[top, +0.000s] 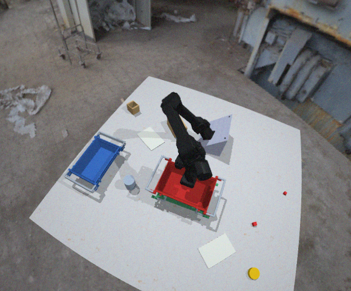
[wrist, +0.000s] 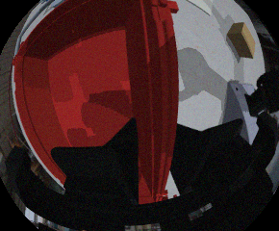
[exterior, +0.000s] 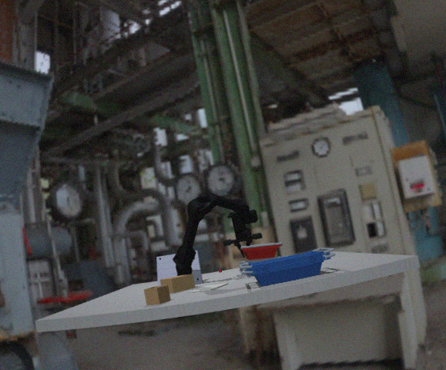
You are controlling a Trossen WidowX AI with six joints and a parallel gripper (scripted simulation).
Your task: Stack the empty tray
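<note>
Now: gripper tip 70 mm short of the red tray, 30 mm below it and 10 mm to the right of it. Also, from my gripper tip: grey cylinder: 250 mm to the right, 160 mm ahead, 50 mm below; yellow disc: 470 mm to the left, 260 mm ahead, 80 mm below.
</note>
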